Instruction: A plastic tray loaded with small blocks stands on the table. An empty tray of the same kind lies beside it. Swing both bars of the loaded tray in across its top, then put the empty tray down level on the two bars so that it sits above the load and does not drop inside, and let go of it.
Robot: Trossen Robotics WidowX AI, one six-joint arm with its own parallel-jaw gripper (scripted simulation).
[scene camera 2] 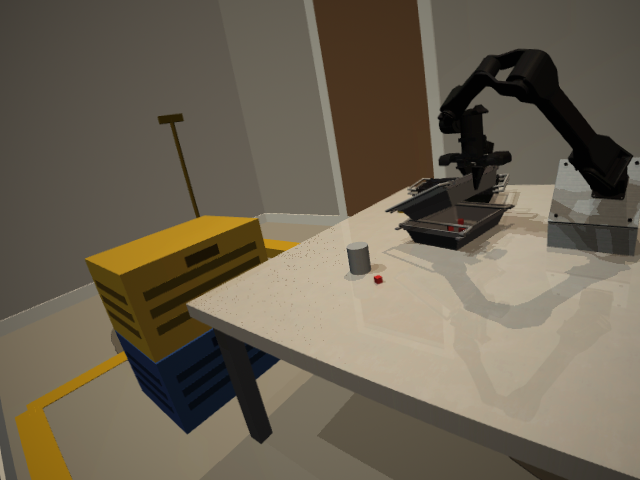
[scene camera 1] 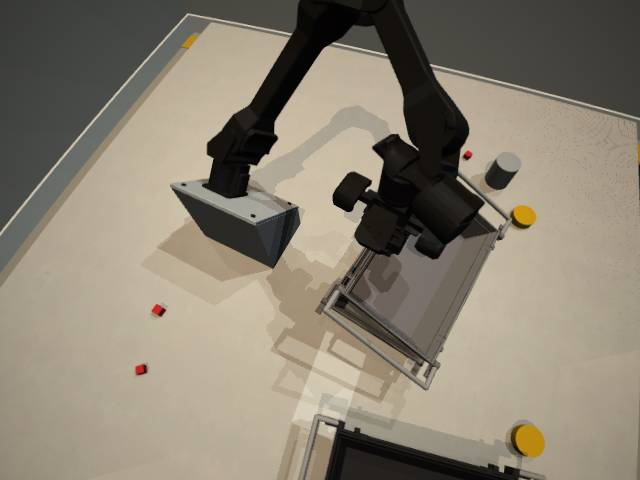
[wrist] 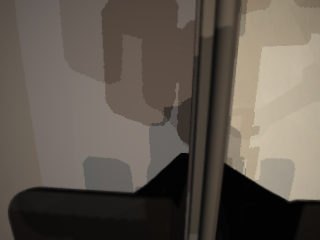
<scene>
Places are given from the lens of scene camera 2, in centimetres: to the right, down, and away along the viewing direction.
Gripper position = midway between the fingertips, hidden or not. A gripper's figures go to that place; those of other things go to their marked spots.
my gripper (scene camera 2: 474, 189): 43, -14, 91
empty tray (scene camera 2: 444, 195): 32, -11, 84
</scene>
